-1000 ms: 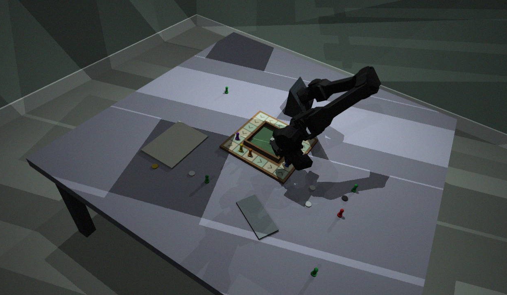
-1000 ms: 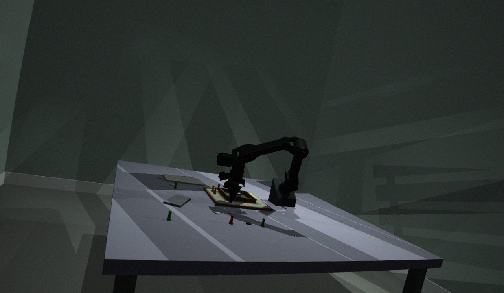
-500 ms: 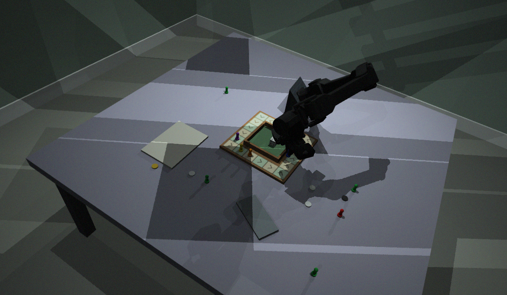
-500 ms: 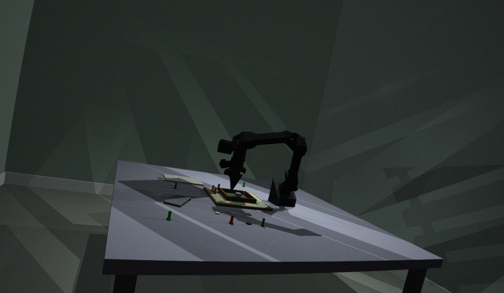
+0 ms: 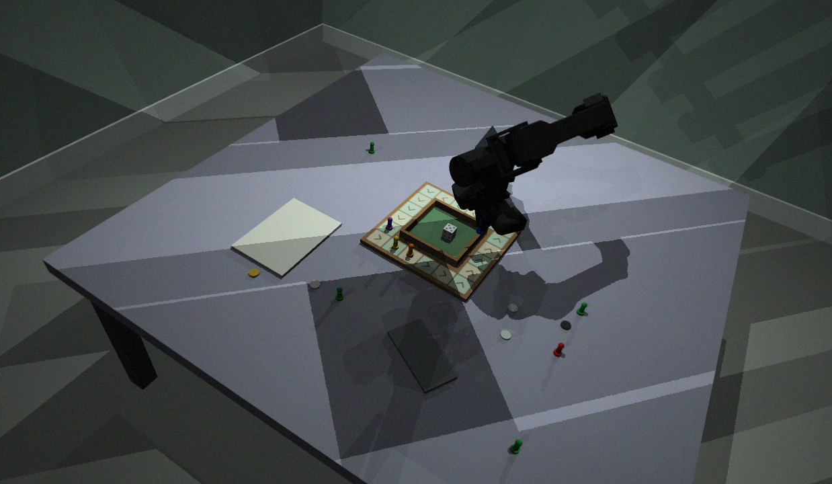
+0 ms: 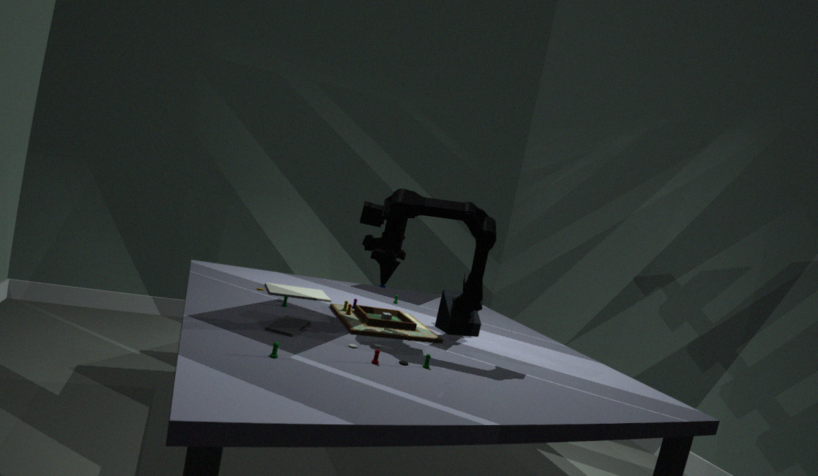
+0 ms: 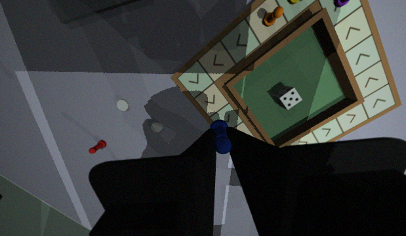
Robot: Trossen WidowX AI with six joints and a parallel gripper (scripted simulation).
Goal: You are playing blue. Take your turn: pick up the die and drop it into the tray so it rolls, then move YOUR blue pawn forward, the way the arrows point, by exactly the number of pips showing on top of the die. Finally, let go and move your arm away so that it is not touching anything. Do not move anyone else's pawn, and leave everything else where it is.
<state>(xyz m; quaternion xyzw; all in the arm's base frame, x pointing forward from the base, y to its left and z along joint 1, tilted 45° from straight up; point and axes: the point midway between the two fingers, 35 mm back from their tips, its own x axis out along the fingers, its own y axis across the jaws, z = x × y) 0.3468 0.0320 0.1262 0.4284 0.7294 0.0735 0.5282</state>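
The white die lies 70 mm behind my gripper tip, 90 mm to the right of it and 120 mm below it. Round my gripper tip: yellow pawn (40 mm ahead, 170 mm to the right, 120 mm below); orange pawn (40 mm ahead, 130 mm to the right, 120 mm below); blue pawn (10 mm above).
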